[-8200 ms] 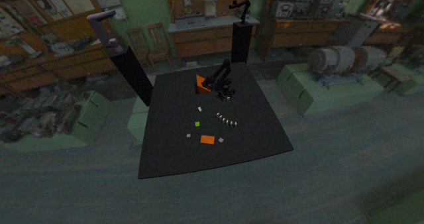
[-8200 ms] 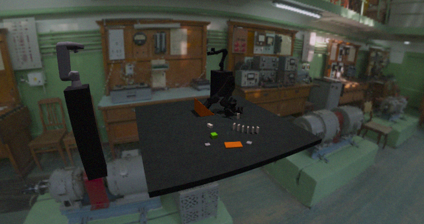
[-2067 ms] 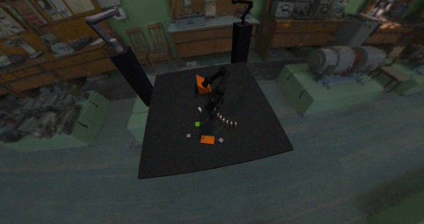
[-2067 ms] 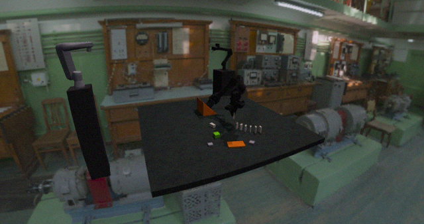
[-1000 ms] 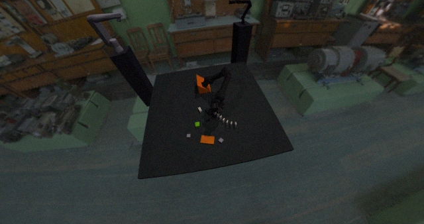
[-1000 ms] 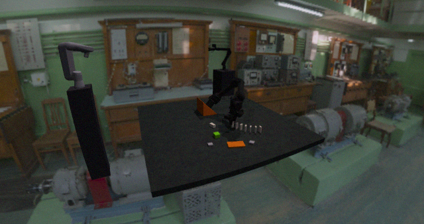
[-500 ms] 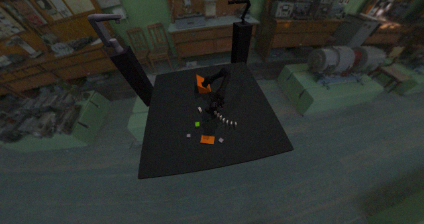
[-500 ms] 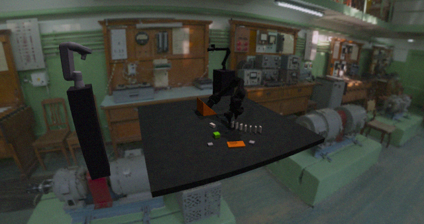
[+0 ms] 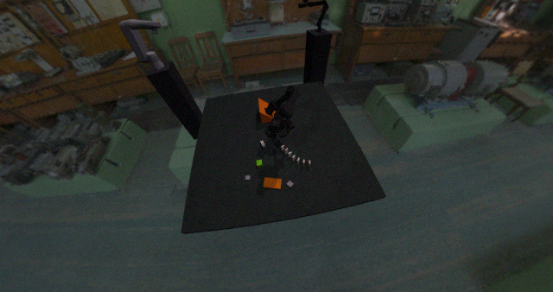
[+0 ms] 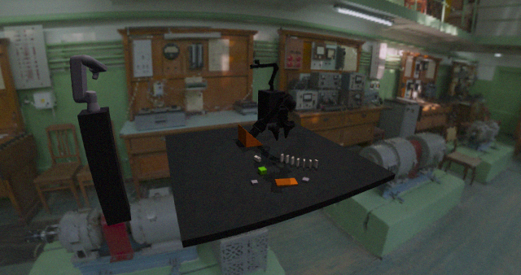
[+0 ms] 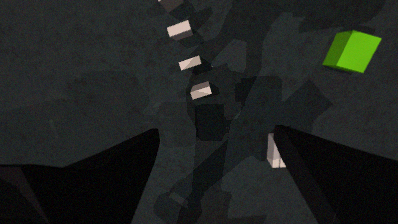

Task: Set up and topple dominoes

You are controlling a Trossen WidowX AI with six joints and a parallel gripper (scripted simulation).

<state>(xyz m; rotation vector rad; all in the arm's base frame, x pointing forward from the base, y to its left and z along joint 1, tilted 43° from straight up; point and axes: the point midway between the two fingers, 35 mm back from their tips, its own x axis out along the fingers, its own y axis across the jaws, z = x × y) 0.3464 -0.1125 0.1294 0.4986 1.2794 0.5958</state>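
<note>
My gripper tip is 18 cm to the left of the green cube, 14 cm above it and 7 cm short of it. The rest, counted from my gripper tip: flat orange plate 24 cm ahead, 15 cm below, 13 cm to the right.
</note>
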